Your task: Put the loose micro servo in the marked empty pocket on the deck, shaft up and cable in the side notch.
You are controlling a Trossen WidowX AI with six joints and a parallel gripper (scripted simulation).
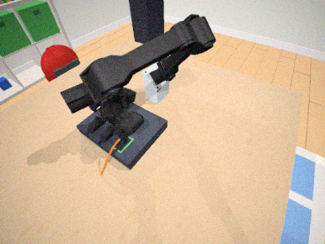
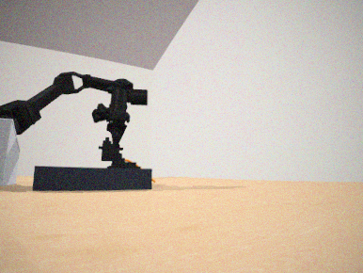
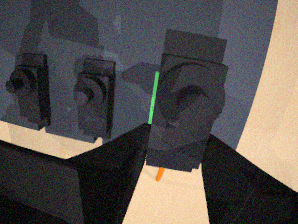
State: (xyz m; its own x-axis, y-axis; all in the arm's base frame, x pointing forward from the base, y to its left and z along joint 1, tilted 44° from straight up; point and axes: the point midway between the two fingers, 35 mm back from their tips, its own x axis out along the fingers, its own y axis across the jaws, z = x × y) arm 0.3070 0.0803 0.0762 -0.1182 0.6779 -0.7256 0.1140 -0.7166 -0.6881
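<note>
Now: gripper tip 80 mm past the dark deck, 80 mm to the left of it and 100 mm above it.
</note>
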